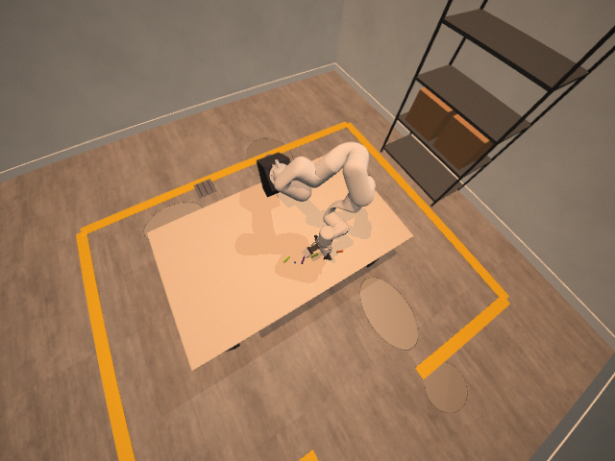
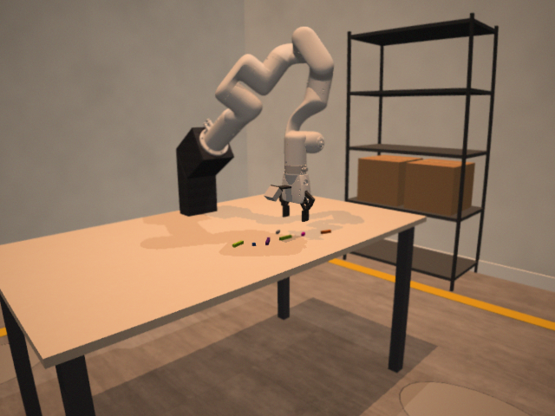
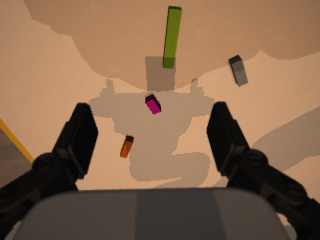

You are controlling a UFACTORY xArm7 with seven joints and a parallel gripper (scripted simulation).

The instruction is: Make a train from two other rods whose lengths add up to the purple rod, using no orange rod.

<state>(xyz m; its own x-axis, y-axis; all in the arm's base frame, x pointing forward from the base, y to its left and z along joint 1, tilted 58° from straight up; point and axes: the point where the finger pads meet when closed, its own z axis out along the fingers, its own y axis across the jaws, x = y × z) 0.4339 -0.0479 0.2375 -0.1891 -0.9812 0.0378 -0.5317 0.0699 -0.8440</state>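
Now: hand 140 mm to the left of the small blue rod, 90 mm past it and 70 mm above it. From my hand the other things lie so: purple rod: 90 mm to the right, 70 mm below, 60 mm behind; then grey rod: 80 mm behind, 70 mm below, 30 mm to the left; then magenta rod: 70 mm below, 40 mm to the left, 10 mm ahead.
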